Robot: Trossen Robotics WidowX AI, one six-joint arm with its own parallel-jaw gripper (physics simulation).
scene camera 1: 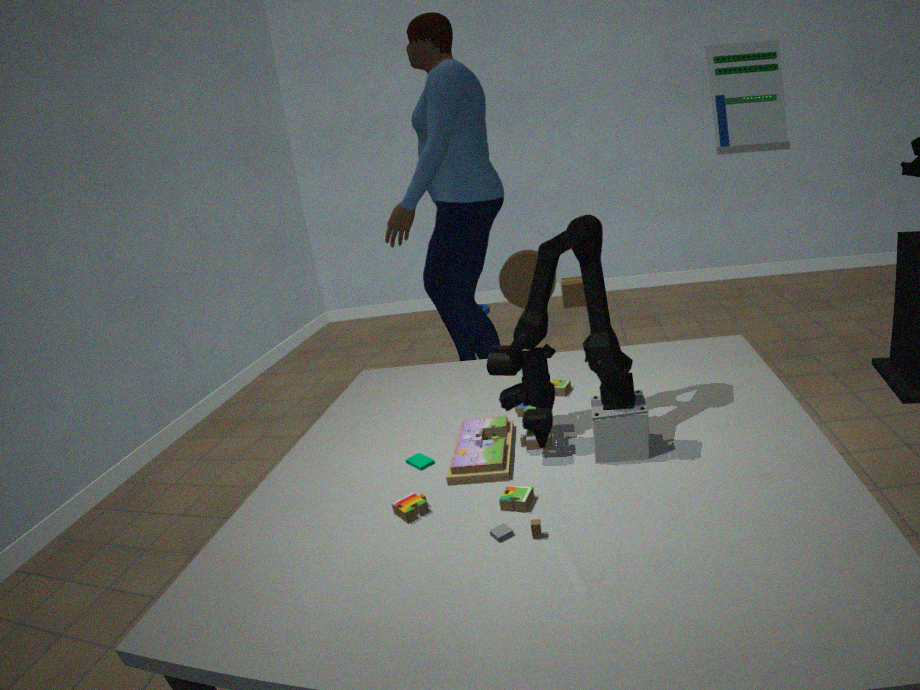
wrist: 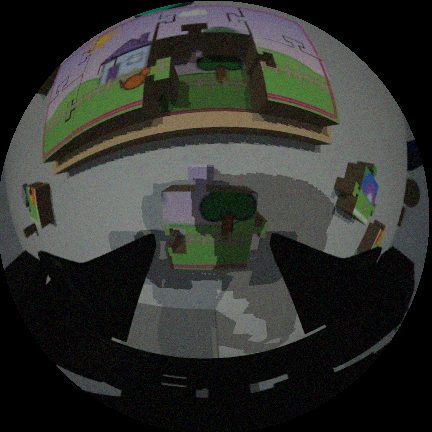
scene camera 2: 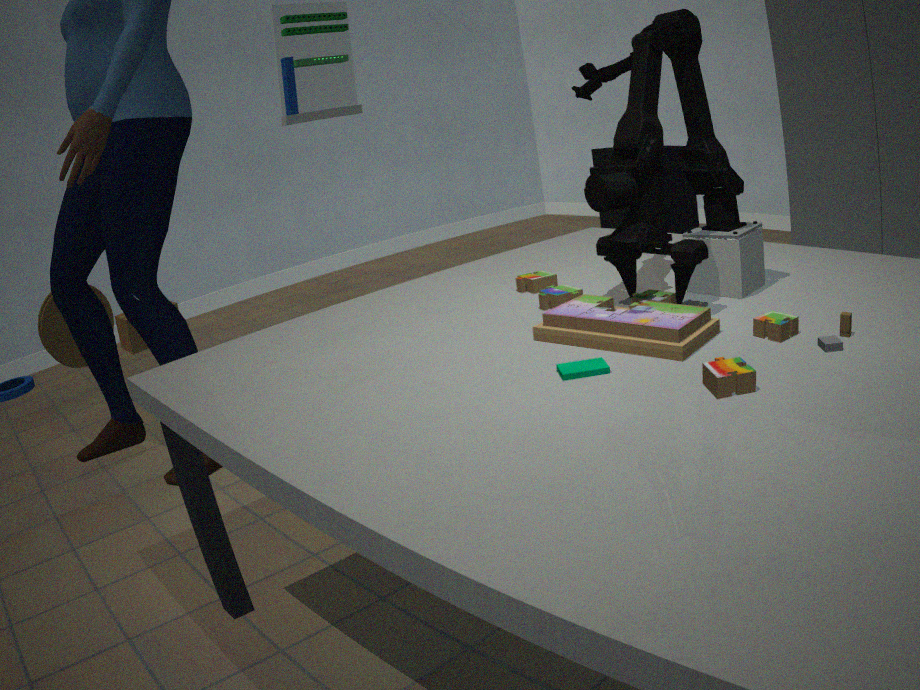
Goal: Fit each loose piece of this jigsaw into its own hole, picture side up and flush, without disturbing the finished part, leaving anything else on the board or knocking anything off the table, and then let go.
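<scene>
The jigsaw's finished part (scene camera 1: 464, 454) (scene camera 2: 631, 317) (wrist: 300, 75) sits in a wooden tray (scene camera 1: 481, 479) (scene camera 2: 594, 341) (wrist: 200, 121). A hole with a printed tree on its floor shows at its near middle edge in the wrist view. A loose tree piece (scene camera 1: 529, 442) (wrist: 205, 257) lies on the table, picture side up, just outside the tray on the robot's side. In scene camera 2 it is mostly hidden behind the finished part. My gripper (scene camera 1: 543, 444) (scene camera 2: 656, 300) (wrist: 213, 239) is open and empty, its fingers low over either side of this piece.
A rainbow piece (scene camera 1: 525, 409) (scene camera 2: 561, 294) (wrist: 369, 190) and another piece (scene camera 1: 561, 386) (scene camera 2: 536, 281) lie nearby. Other pieces (scene camera 1: 517, 497) (scene camera 1: 410, 506), a green tile (scene camera 1: 419, 461) (scene camera 2: 583, 368), a grey block (scene camera 1: 501, 532) and a small wooden block (scene camera 1: 535, 528) lie around the tray.
</scene>
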